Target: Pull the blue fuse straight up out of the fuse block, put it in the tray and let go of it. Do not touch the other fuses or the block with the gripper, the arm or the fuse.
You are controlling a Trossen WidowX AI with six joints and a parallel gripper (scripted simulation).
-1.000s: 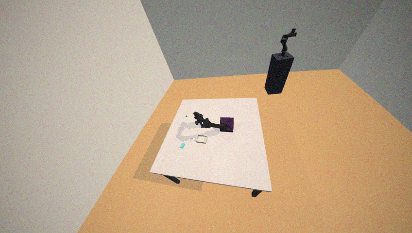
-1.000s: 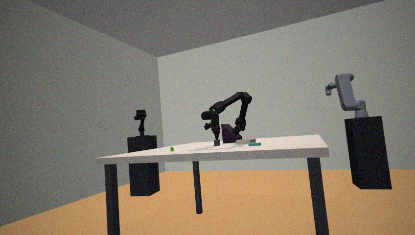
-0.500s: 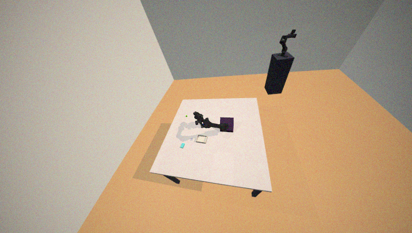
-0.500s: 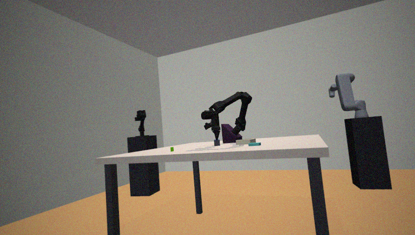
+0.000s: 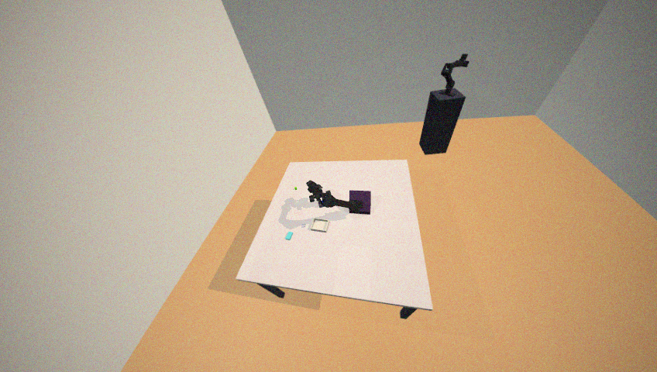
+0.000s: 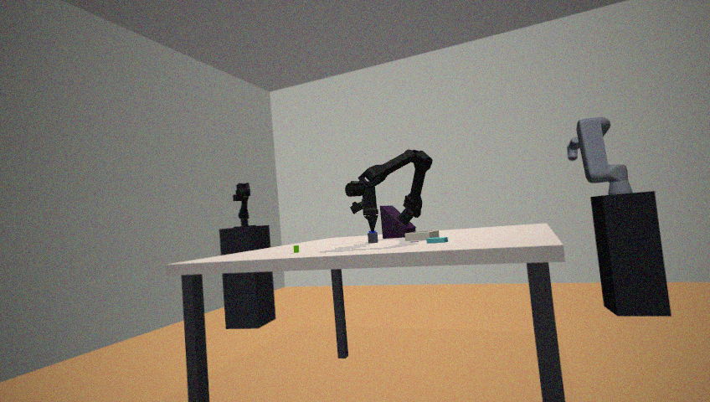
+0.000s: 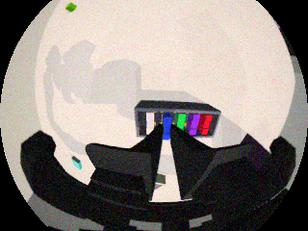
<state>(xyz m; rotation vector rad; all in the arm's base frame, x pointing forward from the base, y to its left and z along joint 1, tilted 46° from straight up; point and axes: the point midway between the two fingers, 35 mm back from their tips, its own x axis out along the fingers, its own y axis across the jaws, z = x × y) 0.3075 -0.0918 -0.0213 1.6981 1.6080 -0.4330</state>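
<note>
Right now the green fuse is 20 mm behind my gripper tip, 10 mm to the right of it and 20 mm below it. From my gripper tip the other things lie so: purple fuse: 40 mm behind, 10 mm to the right, 20 mm below; then blue fuse: 10 mm below; then red fuse: 50 mm behind, 10 mm to the right, 20 mm below.
</note>
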